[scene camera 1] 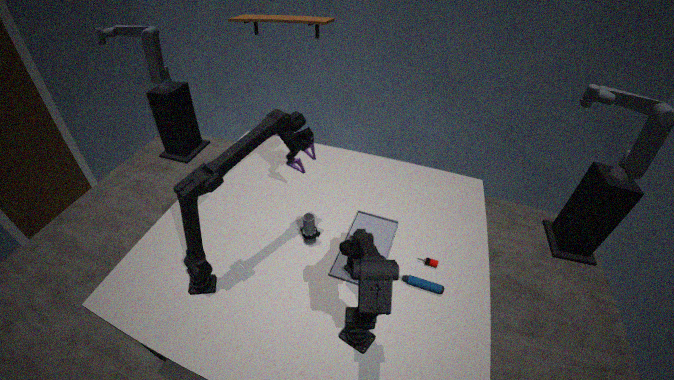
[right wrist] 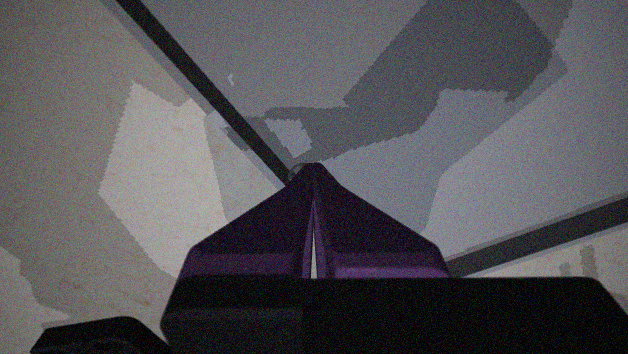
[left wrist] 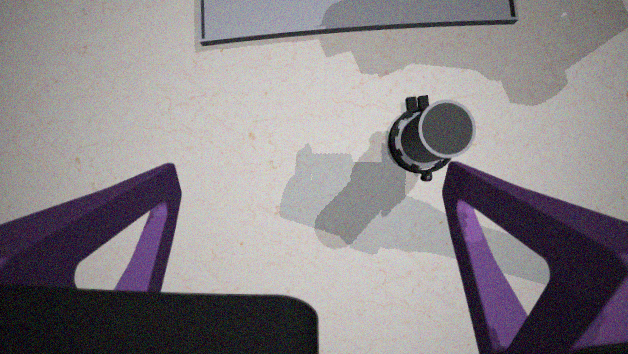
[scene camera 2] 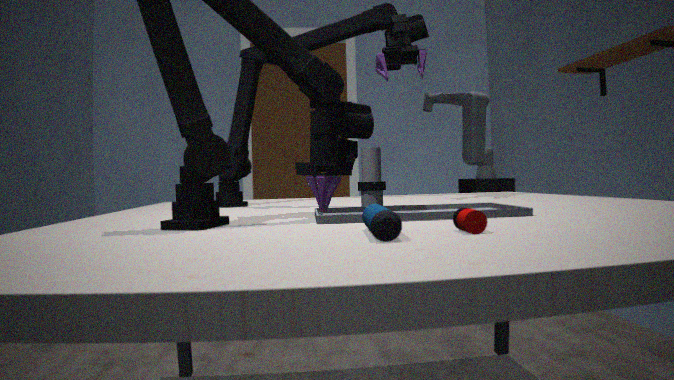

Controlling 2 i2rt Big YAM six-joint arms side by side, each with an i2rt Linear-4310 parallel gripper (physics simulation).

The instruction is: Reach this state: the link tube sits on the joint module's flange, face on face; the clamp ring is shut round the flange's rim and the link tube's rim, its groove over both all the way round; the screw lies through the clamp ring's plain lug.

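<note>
The link tube stands upright on the joint module. The black clamp ring is round their joint, its two lugs close together; its groove's seating cannot be seen. My left gripper is open and empty, high above the table. My right gripper is shut, its tips low in the tray's corner. The screw shows in part just left of those tips, beside the tray wall, mostly hidden by the fingers.
The shallow tray lies beside the joint module. A blue-handled driver and a short red-handled driver lie beyond the tray. My right arm covers part of the tray in scene camera 1.
</note>
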